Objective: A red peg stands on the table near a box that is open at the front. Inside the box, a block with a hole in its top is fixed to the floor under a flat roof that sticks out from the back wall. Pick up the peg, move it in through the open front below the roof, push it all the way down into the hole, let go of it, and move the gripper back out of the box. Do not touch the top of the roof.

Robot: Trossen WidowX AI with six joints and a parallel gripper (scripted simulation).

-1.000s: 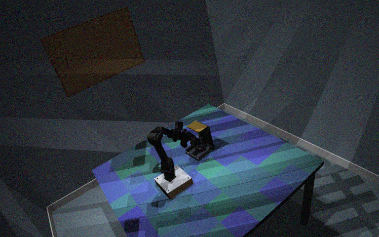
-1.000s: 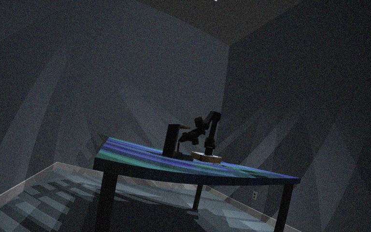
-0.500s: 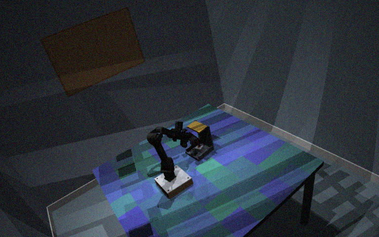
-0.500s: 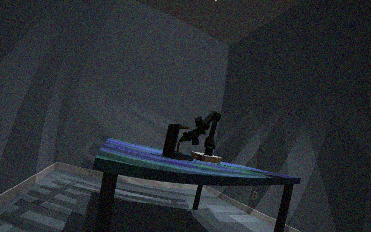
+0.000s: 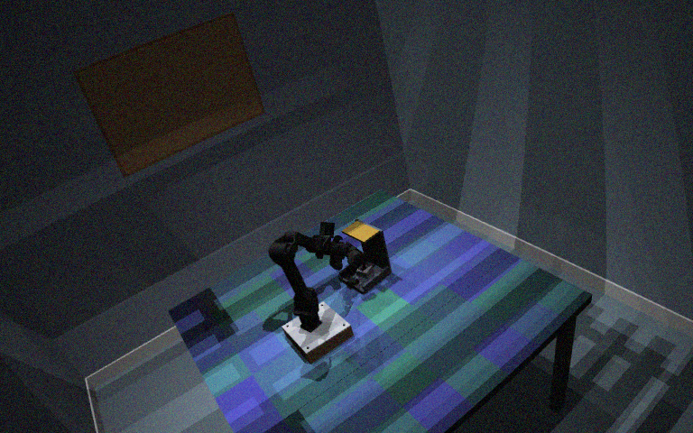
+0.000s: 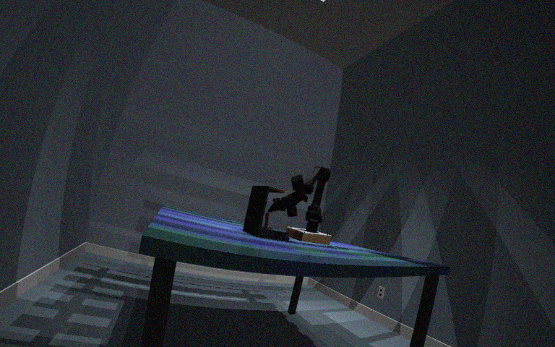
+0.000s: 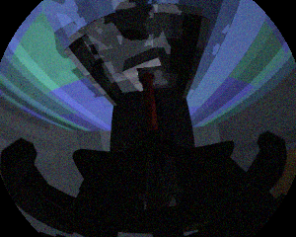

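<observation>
The orange roof lies 100 mm above my gripper tip, 20 mm ahead of it and 10 mm to the right of it. The rest, counted from my gripper tip: red peg 50 mm below.
</observation>
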